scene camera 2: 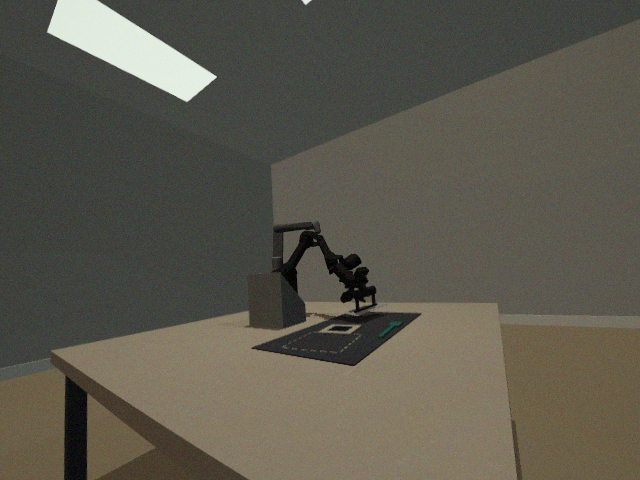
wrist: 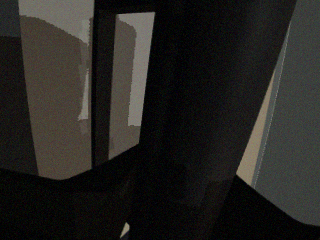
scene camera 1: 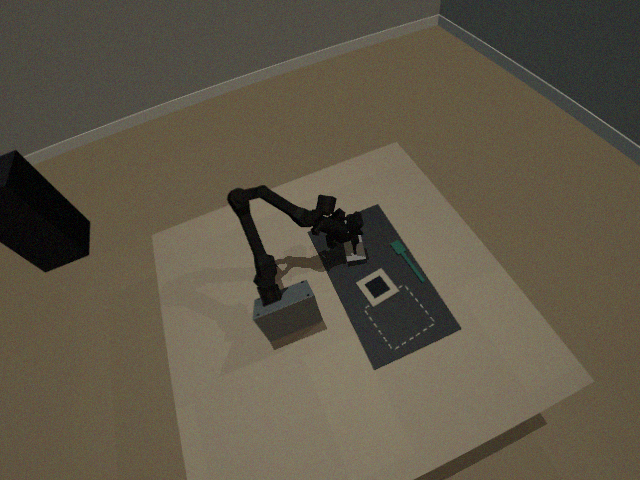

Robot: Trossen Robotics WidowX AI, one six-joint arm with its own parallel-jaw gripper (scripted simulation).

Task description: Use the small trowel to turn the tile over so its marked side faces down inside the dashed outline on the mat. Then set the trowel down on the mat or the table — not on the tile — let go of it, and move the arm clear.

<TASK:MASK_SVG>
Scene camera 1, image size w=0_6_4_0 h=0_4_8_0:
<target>my gripper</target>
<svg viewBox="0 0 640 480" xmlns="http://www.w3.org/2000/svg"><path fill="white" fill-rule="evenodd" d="M360 212L356 211L348 220L345 217L345 212L338 208L328 217L334 221L332 231L326 235L326 242L329 248L333 249L337 246L334 240L339 242L339 244L351 241L350 234L347 233L349 230L352 235L363 235L360 228L363 227L364 223Z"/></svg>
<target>tile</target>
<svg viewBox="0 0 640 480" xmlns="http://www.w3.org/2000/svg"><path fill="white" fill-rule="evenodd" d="M382 268L356 282L373 308L400 291Z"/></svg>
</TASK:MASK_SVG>
